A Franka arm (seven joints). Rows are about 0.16 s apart.
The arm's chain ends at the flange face. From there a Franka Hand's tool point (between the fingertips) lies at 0.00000 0.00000 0.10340 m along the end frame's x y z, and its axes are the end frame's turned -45 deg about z.
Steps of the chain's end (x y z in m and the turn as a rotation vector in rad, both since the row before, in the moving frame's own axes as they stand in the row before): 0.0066 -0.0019 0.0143 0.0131 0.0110 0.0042; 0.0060 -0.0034 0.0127 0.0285 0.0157 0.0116; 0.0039 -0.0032 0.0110 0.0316 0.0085 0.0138
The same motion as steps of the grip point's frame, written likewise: 0.0078 0.0032 0.0143 0.0015 0.0170 0.0042; 0.0099 0.0009 0.0126 0.0091 0.0313 0.0116; 0.0080 -0.0012 0.0109 0.0163 0.0284 0.0138
